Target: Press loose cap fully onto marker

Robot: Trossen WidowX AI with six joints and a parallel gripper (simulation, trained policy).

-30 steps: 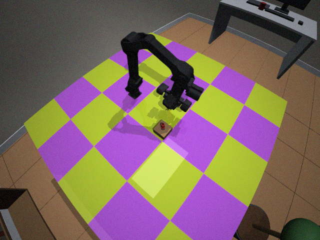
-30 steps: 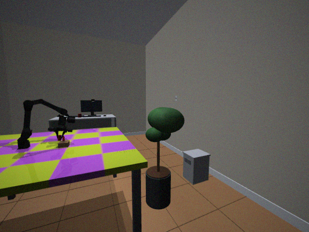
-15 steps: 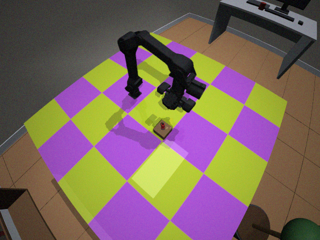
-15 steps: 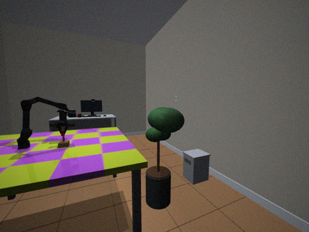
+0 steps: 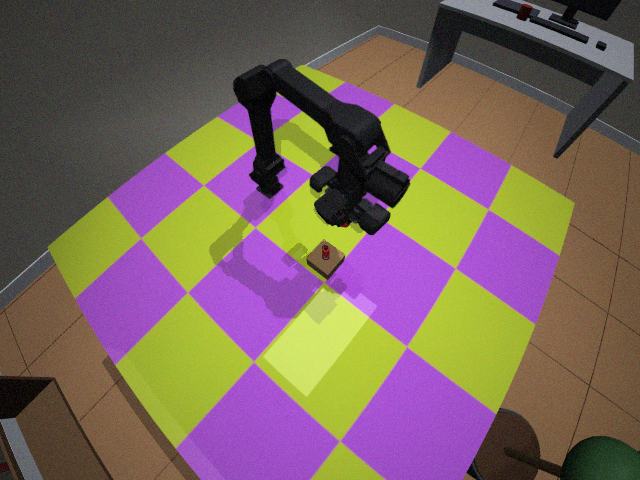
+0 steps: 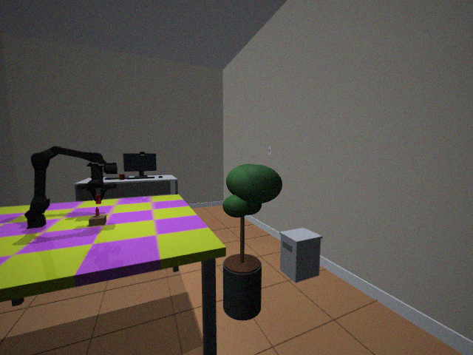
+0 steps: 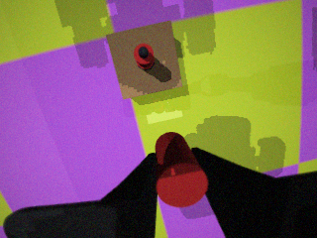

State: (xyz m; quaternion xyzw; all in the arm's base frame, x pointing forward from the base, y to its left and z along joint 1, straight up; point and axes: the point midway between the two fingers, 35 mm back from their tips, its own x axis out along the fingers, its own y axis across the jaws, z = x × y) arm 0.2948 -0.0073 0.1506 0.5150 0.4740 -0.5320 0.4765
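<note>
Right now my gripper tip is 1 cm short of the brown holder block, 8 cm to the left of it and 10 cm above it. Round my gripper tip: red cap: 1 cm above.
</note>
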